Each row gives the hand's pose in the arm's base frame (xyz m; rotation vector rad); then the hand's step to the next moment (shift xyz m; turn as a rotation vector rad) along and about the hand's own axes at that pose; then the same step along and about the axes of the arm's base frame.
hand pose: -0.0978 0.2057 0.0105 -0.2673 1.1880 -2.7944
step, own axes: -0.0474 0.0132 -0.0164 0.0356 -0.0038 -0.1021
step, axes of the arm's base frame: 0.0435 0.0097 -0.0266 -0.0551 0.0691 -0.0624
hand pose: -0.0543 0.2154 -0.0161 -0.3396 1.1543 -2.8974
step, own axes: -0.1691 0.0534 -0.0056 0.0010 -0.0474 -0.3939
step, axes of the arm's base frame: 0.1600 -0.0210 -0.0738 -0.0768 0.3020 -0.2456
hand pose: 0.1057 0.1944 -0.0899 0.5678 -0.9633 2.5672
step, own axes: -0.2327 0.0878 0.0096 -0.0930 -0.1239 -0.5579
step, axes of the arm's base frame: 0.1642 -0.1090 -0.1520 -0.0022 0.4520 -0.3619
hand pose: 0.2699 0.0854 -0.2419 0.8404 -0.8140 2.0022
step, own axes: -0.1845 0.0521 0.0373 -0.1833 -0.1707 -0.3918
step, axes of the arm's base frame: 0.0507 -0.1309 -0.1358 0.1236 0.3076 -0.3262
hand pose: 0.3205 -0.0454 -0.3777 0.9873 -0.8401 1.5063
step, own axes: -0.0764 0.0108 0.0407 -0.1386 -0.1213 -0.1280
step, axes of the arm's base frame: -0.0005 -0.0689 -0.0535 0.1097 0.0792 -0.1789
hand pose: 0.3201 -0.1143 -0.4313 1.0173 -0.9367 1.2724
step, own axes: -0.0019 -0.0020 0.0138 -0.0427 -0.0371 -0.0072
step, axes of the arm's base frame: 0.0019 -0.0138 0.0021 0.0336 -0.0064 -0.0456
